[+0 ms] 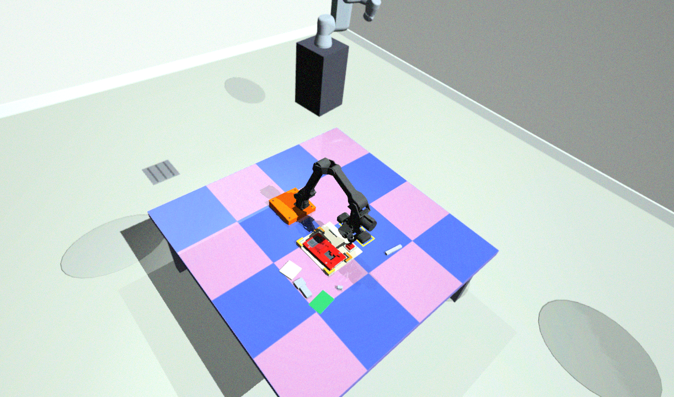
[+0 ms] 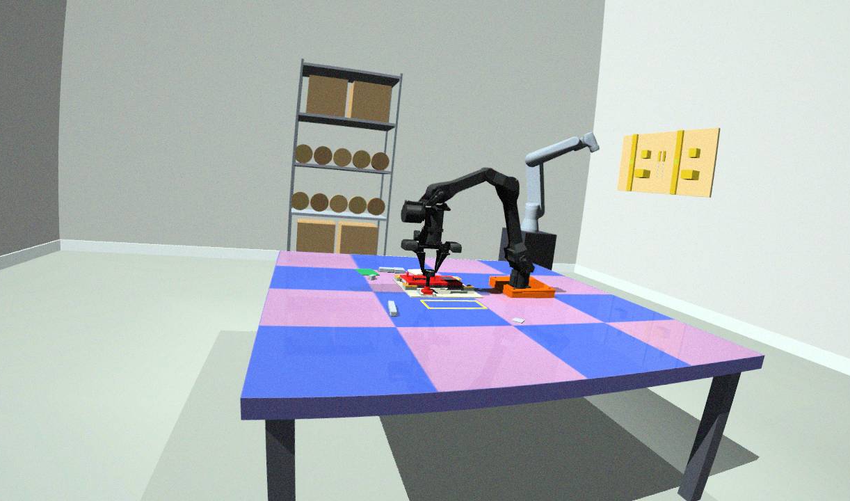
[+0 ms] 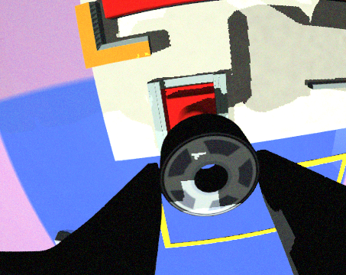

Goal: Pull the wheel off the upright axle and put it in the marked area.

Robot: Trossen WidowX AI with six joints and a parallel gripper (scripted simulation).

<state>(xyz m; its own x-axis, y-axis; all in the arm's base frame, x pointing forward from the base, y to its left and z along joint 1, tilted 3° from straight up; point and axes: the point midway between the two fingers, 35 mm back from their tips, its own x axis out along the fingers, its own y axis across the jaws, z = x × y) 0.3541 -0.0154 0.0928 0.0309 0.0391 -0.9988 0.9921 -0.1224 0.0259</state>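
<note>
Right now the dark axle is 40 mm below my gripper tip. Also, from my gripper tip: white tile: 310 mm to the right, 110 mm behind, 70 mm below; green patch: 320 mm to the right, 110 mm ahead, 70 mm below; grey bar: 170 mm ahead, 150 mm to the left, 70 mm below.
</note>
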